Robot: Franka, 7 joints.
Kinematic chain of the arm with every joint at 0, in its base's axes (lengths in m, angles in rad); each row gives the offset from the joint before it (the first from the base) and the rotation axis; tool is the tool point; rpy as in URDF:
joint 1: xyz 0 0 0.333 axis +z
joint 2: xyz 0 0 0 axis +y
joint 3: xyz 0 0 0.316 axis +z
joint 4: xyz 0.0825 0 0 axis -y
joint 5: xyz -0.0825 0 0.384 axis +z
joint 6: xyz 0 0 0 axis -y
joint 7: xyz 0.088 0 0 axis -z
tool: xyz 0 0 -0.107 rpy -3.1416 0 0
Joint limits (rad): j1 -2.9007..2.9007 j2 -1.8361..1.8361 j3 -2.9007..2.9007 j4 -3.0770..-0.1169 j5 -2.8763..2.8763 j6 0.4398..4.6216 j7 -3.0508..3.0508
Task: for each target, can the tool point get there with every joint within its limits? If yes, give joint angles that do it. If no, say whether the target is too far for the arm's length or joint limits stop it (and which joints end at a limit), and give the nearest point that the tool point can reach.
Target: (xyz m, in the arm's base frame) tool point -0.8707 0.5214 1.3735
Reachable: no: too far | nearest point -0.5139 0.3077 0.9471 | short by 0.596 m
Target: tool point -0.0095 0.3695 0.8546
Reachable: yes | joints 1.0799 -0.2018 0.7120 -1.4879 1.4371 4.1701 -2.1464
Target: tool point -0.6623 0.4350 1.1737
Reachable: no: too far | nearest point -0.4918 0.3230 0.9573 | short by 0.297 m
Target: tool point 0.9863 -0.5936 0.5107
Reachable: no: too far | nearest point 0.7264 -0.4372 0.4639 | short by 0.307 m
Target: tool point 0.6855 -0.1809 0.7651
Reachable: yes | joints -0.5927 0.5421 0.5123 -0.9915 -0.4324 3.0174 -0.0431
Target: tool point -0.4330 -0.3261 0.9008
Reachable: yes | joints -2.1646 0.8294 -1.4265 -0.5787 0.8090 3.7795 -2.0892
